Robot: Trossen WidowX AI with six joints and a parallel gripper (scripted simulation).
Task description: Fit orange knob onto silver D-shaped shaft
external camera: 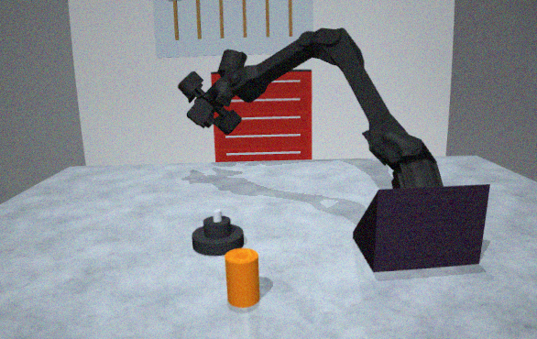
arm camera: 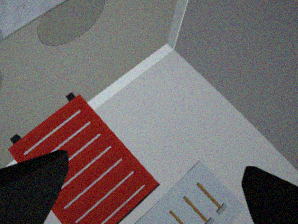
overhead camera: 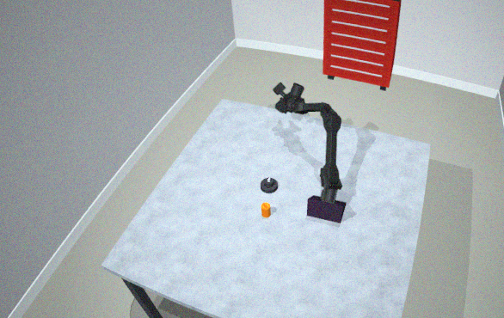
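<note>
The orange knob is 80 mm behind my gripper tip, 710 mm to the left of it and 120 mm below it. Also, from my gripper tip: round dark pedestal (50 mm behind, 540 mm to the left, 130 mm below).
</note>
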